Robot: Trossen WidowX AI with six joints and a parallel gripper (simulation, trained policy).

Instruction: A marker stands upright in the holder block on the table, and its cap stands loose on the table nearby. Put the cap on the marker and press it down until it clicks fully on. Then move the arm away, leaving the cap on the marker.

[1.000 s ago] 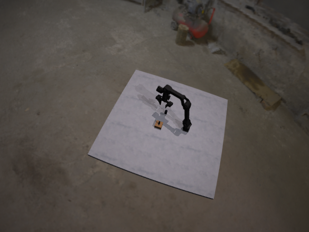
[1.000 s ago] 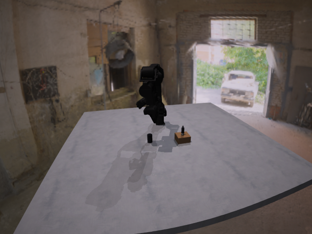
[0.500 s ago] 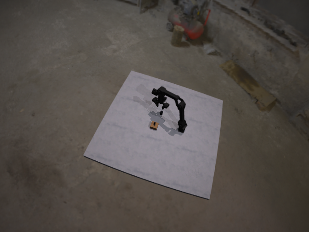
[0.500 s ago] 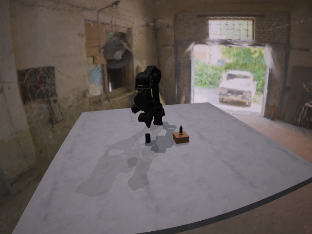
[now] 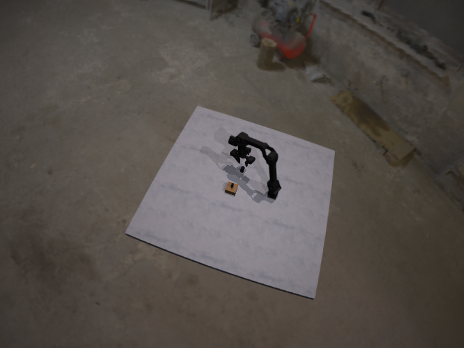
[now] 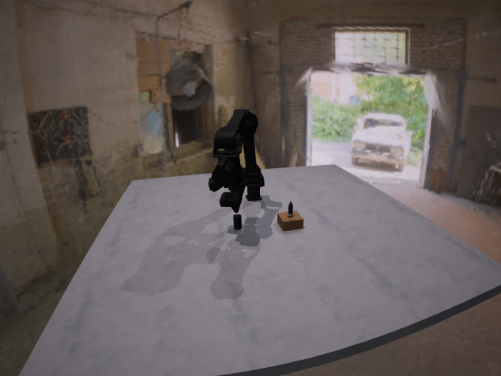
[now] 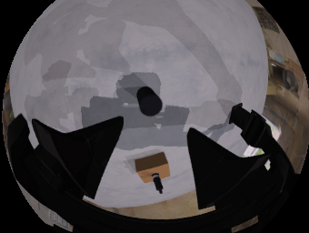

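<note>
Right now my gripper tip is 60 mm above the black cap. From my gripper tip the other things lie so: brown holder block: 20 mm ahead, 180 mm to the left, 70 mm below.
</note>
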